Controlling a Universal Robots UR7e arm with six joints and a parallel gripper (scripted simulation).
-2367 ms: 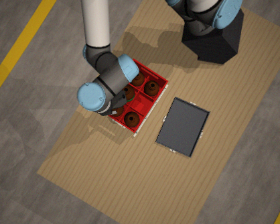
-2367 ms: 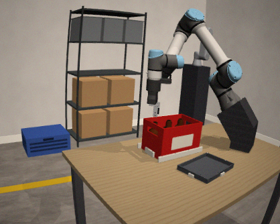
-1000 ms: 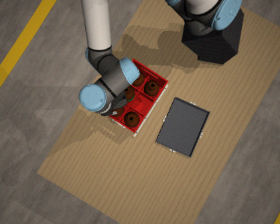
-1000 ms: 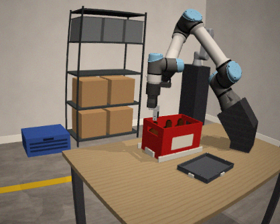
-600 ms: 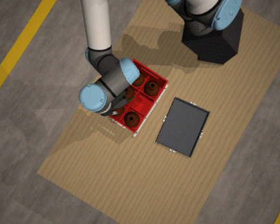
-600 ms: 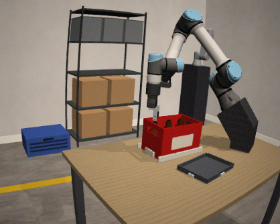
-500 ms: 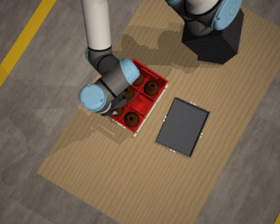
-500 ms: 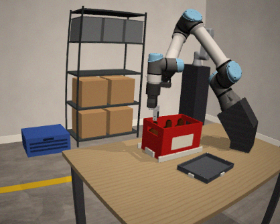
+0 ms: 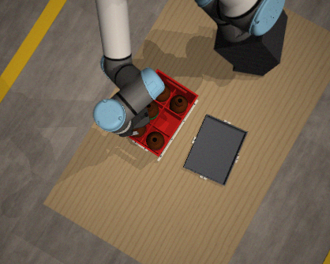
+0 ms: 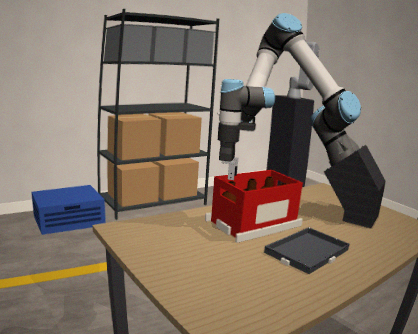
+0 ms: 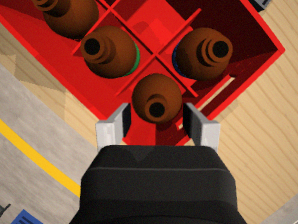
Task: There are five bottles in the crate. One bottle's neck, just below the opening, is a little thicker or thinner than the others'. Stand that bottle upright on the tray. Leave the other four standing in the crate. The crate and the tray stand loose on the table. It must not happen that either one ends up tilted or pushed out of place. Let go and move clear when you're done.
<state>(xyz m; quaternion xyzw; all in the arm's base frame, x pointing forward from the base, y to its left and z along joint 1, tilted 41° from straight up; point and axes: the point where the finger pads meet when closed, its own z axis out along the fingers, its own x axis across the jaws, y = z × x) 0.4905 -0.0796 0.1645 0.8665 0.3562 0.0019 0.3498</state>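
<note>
Now: the red crate 90 mm behind my hand, 50 mm to the left of it and 110 mm below it. The rest, counted from my hand: dark grey tray 80 mm behind, 330 mm to the left, 190 mm below.
</note>
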